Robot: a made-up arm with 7 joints.
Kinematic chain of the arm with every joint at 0, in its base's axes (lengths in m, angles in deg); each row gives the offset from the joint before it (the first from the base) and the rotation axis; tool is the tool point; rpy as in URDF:
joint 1: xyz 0 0 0.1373 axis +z
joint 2: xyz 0 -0.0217 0.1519 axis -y
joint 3: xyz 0 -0.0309 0.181 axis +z
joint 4: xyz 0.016 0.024 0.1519 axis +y
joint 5: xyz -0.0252 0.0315 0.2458 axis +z
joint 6: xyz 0 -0.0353 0.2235 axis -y
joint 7: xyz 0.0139 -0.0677 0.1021 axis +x
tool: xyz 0 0 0 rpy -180 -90 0
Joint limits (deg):
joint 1: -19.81..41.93
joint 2: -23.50..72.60
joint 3: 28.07..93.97
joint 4: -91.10..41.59
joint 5: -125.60..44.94
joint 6: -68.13..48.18
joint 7: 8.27..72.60
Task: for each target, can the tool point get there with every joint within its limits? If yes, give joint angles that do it. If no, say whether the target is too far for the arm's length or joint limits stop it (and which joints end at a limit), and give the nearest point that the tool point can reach.
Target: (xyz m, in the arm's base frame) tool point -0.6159 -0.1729 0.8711
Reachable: yes | joints 9.52 52.49 52.74 -1.05 -17.64 -49.15 47.79
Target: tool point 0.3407 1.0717 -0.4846
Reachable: no: too far | nearest point -0.4565 0.5634 0.3966 | short by 1.292 m
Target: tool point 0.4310 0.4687 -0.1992
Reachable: no: joint limits stop it (at a limit: joint 2, joint 3, joint 4, joint 6) | nearest point 0.4141 0.4503 0.7169 | short by 0.916 m
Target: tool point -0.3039 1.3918 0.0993
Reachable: no: too far | nearest point -0.4842 0.5919 0.4229 | short by 0.881 m
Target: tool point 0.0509 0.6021 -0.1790
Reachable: no: joint limits stop it (at a limit: joint 1, joint 2, joint 3, joint 4, joint 5, joint 6) | nearest point -0.4565 0.5634 0.3966 | short by 0.768 m
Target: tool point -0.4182 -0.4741 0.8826
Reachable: yes | joints 32.64 44.42 83.46 -25.72 27.89 -49.34 25.04
